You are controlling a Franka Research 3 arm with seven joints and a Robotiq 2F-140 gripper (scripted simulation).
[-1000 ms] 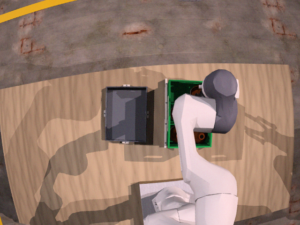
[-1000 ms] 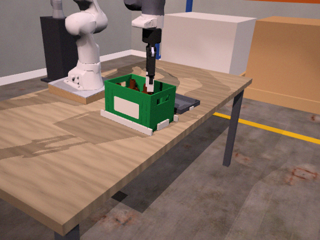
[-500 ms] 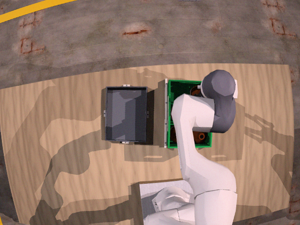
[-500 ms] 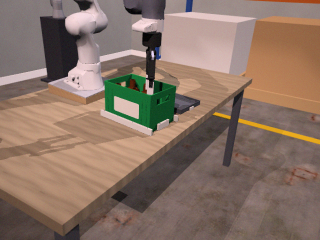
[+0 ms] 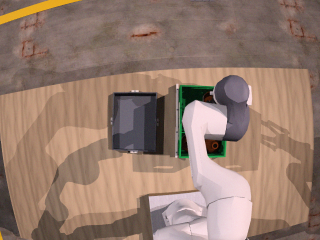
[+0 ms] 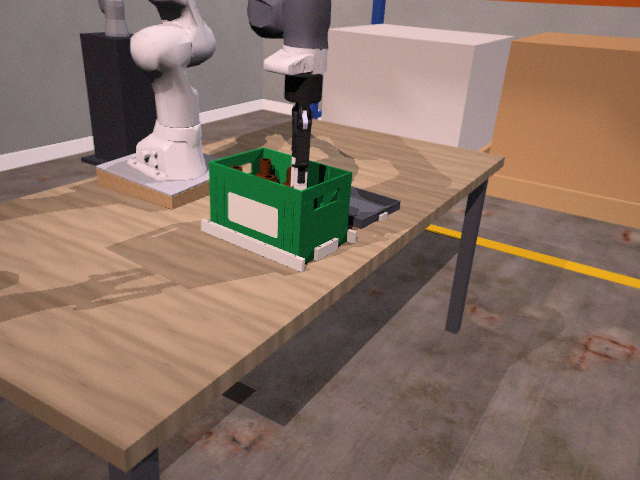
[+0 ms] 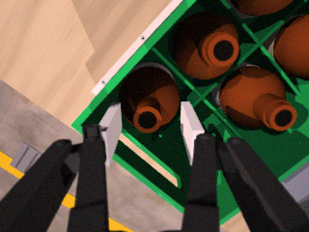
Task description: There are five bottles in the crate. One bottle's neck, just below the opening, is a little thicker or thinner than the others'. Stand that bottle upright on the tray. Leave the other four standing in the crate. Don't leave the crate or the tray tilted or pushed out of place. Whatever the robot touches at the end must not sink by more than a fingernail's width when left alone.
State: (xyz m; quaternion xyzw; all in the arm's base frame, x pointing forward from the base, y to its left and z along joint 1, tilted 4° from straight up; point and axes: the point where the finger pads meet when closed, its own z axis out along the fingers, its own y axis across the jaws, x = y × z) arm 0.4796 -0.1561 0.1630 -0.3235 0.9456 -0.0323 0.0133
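My hand is 90 mm above the brown bottle. From my hand the other things lie so: dark grey tray 50 mm behind, 330 mm to the left, 170 mm below; then green crate 80 mm behind, 50 mm to the left, 100 mm below.
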